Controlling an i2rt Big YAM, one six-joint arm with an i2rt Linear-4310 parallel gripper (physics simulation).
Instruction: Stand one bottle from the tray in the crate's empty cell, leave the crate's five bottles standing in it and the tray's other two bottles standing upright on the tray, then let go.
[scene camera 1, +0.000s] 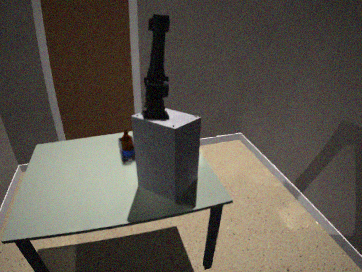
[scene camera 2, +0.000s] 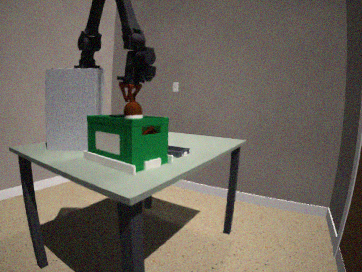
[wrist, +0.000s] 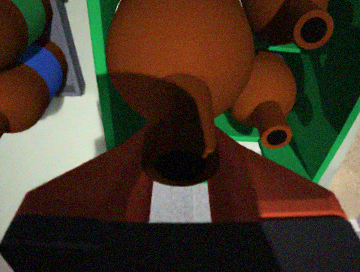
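Where they show: gripper, fingertip midpoint: (scene camera 2: 128, 102) (wrist: 180, 135); arm's base at its link origin: (scene camera 1: 155, 116) (scene camera 2: 87, 68).
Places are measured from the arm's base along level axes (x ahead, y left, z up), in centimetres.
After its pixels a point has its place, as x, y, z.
My gripper (scene camera 2: 131, 98) @(38.2, -1.8, -18.8) (wrist: 180, 135) @(38.2, -1.8, -18.8) is shut on the neck of a brown bottle (scene camera 2: 133, 108) @(43.5, -3.9, -21.2) (wrist: 180, 50) @(42.4, -1.5, -18.8) with a white band. The bottle looks about upright, its shoulder above the rim of the green crate (scene camera 2: 125, 142) @(52.0, -14.9, -32.1) (wrist: 100, 60) @(39.0, 3.1, -24.3) and its lower part hidden inside. Whether its base touches the crate floor is hidden. Two brown bottles (wrist: 265, 90) @(34.5, -9.5, -29.4) (wrist: 267, 25) @(40.2, -8.2, -29.4) show in the crate at the right of the wrist view; its other bottles are hidden. A blue-banded bottle (scene camera 1: 127, 141) @(28.4, 15.7, -29.0) (wrist: 25, 100) @(31.0, 13.1, -30.8) and a green-banded bottle (wrist: 10, 35) @(37.4, 13.1, -31.7) stand by the grey tray (scene camera 2: 178, 151) @(47.1, 21.7, -41.3) (wrist: 70, 55) @(31.7, 10.9, -39.4).
White strips (scene camera 2: 110, 162) @(45.1, -16.2, -39.9) lie along the crate's foot on the pale green table (scene camera 1: 75, 185) @(5.3, 48.8, -41.8) (scene camera 2: 210, 145) @(49.3, 50.5, -41.8). The tall grey pedestal (scene camera 1: 155, 155) @(-9.4, 1.7, -16.0) (scene camera 2: 72, 110) @(10.2, -13.1, -22.6) that bears the arm stands beside the crate. The tray lies left of the crate in the wrist view.
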